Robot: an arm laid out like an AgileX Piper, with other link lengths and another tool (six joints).
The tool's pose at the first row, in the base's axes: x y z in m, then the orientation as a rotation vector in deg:
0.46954 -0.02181 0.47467 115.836 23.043 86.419
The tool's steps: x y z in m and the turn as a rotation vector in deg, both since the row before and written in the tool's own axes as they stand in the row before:
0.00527 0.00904 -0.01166 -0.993 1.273 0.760
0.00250 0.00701 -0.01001 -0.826 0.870 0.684
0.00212 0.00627 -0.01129 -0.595 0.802 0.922
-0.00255 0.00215 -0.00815 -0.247 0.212 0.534
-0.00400 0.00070 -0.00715 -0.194 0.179 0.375
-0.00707 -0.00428 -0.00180 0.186 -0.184 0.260
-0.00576 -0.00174 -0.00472 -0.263 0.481 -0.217
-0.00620 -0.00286 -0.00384 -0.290 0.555 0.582
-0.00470 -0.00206 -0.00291 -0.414 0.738 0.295
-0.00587 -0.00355 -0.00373 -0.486 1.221 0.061
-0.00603 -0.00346 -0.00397 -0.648 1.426 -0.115
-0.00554 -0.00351 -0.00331 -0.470 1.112 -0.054
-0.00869 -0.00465 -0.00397 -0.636 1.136 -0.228
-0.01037 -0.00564 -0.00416 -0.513 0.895 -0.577
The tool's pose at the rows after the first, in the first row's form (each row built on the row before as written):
0.45931 -0.02287 0.48648 114.568 22.003 88.140
0.44971 -0.02433 0.49431 113.653 21.010 89.389
0.43870 -0.02506 0.50135 113.061 19.960 90.729
0.42994 -0.02592 0.50160 112.969 19.333 91.251
0.42199 -0.02664 0.49965 112.865 18.886 91.645
0.41918 -0.02642 0.49167 113.260 18.730 91.641
0.41349 -0.02672 0.48657 112.607 18.895 91.968
0.40876 -0.02663 0.48033 112.245 18.319 92.866
0.40522 -0.02662 0.47561 111.515 17.973 93.750
0.40097 -0.02579 0.46911 110.250 17.968 94.960
0.39658 -0.02510 0.46245 108.616 18.058 96.225
0.39309 -0.02436 0.45603 107.375 18.126 97.227
0.38882 -0.02429 0.44630 105.909 18.205 98.101
0.38454 -0.02441 0.43454 104.561 18.601 98.511

